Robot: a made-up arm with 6 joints.
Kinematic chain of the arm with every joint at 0, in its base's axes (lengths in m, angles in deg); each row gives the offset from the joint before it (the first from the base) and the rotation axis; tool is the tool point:
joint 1: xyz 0 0 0.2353 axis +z
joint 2: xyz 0 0.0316 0 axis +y
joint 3: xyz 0 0 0.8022 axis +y
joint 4: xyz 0 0 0.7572 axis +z
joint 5: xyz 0 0 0 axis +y
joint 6: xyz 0 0 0.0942 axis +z
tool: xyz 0 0 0
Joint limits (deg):
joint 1: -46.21..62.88
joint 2: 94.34..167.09
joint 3: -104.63..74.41
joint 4: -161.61..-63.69
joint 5: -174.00..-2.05
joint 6: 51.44..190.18
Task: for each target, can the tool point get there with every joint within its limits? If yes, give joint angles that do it. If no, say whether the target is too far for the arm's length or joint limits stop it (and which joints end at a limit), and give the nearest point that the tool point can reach.
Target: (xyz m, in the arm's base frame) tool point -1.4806 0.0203 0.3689
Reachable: no: joint limits stop it (at a limit: joint 2, joint 3, joint 4) | nearest point -0.5452 0.0075 -0.8377 | short by 1.527 m
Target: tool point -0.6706 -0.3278 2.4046
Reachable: no: too far | nearest point 0.4723 -0.4426 1.0120 | short by 1.805 m
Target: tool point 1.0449 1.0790 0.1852
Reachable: yes | joints 41.36 110.17 -39.11 -107.26 -77.55 175.75
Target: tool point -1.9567 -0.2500 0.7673
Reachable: no: too far | nearest point -0.5455 -0.0697 -0.8417 | short by 2.148 m
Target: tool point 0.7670 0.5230 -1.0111
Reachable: yes | joints 26.67 146.12 -3.71 -77.26 -95.37 82.70
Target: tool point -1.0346 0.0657 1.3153
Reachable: no: joint limits stop it (at a limit: joint 1, joint 2, joint 3, joint 4) | nearest point 0.1864 0.6015 0.9516 | short by 1.382 m
